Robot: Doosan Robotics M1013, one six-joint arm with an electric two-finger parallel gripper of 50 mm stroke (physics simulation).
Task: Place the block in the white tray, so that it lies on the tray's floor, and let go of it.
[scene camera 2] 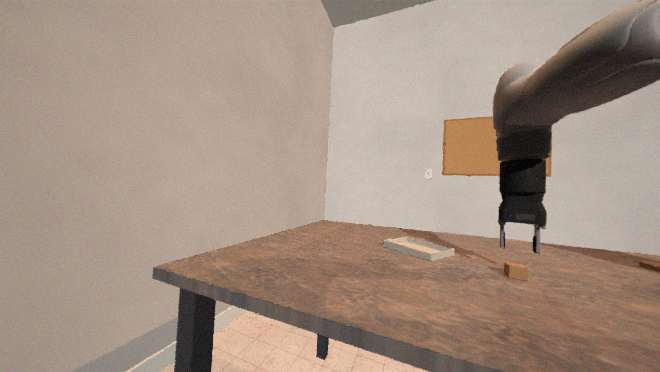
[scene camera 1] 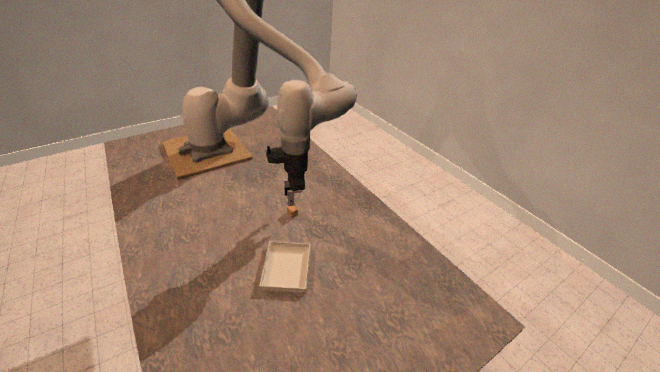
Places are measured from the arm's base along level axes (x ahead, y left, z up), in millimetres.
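Where they show: gripper, between the fingertips: (scene camera 2: 518, 249) (scene camera 1: 289, 200); arm's base, origin of its link: (scene camera 1: 208, 148).
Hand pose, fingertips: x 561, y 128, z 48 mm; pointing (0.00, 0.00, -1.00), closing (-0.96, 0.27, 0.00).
Note:
Things, the pixels of their centre, and the offset from my fingertips. Level surfaces: height alone.
- small orange block, middle of its body: (scene camera 2: 516, 271) (scene camera 1: 292, 210) dx +6, dy +7, dz -48 mm
- white tray, middle of its body: (scene camera 1: 286, 265) (scene camera 2: 416, 247) dx +212, dy -122, dz -52 mm
- brown table, height of its surface: dz -63 mm
The small orange block (scene camera 1: 293, 211) (scene camera 2: 516, 271) lies on the brown table, outside the tray. The white tray (scene camera 1: 284, 268) (scene camera 2: 442, 254) is an open, shallow box that looks cream in scene camera 1. It lies apart from the block, nearer the viewer in scene camera 1 and left of the block in scene camera 2. My gripper (scene camera 1: 291, 202) (scene camera 2: 519, 249) points down above the block. It is open and empty, and scene camera 2 shows both fingers apart, with a gap between their tips and the block. In scene camera 1 the fingers nearly line up one behind the other.
The brown table (scene camera 1: 380, 310) (scene camera 2: 300, 280) carries the tray and the block. The arm's base stands on an orange-brown board (scene camera 1: 187, 168) at the back left in scene camera 1. Part of this board (scene camera 2: 651, 266) shows at the right edge of scene camera 2. Arm shadows cross the table.

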